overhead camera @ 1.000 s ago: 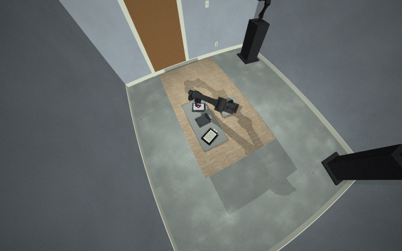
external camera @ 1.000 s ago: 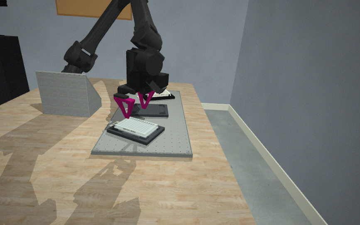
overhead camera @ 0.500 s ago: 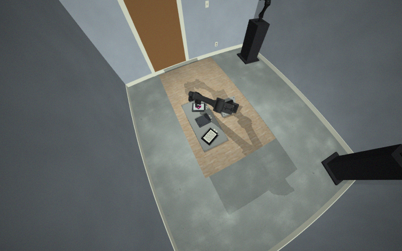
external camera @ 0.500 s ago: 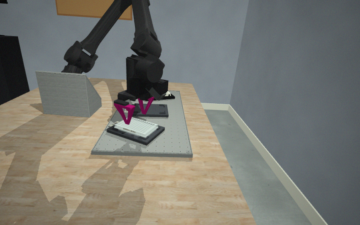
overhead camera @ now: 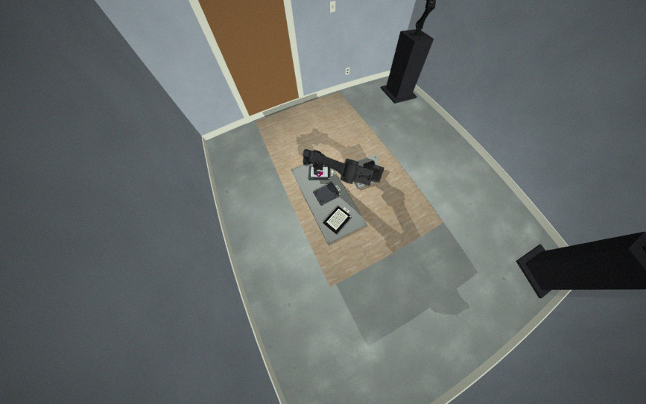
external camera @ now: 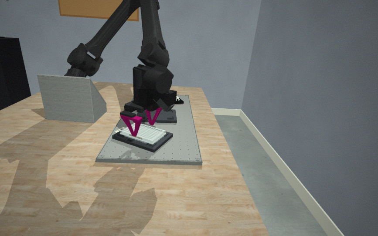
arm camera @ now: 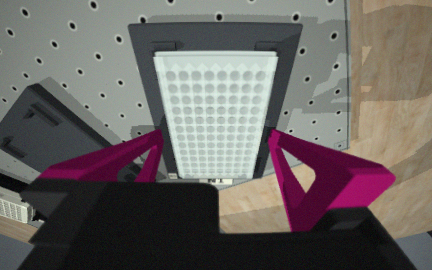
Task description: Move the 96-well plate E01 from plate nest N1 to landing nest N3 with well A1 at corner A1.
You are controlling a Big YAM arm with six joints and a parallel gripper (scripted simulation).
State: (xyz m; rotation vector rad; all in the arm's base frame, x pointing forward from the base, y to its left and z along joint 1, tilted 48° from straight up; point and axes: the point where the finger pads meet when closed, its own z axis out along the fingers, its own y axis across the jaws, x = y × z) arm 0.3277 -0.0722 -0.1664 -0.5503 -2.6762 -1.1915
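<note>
Right now the dark plate nest N1 is 30 mm below my hand. From my hand the other things lie so: N1 label (90 mm behind, 40 mm to the left, 40 mm below); then dark nest N3 (20 mm ahead, 190 mm to the left, 30 mm below); then N2 label (60 mm behind, 360 mm to the left, 40 mm below).
</note>
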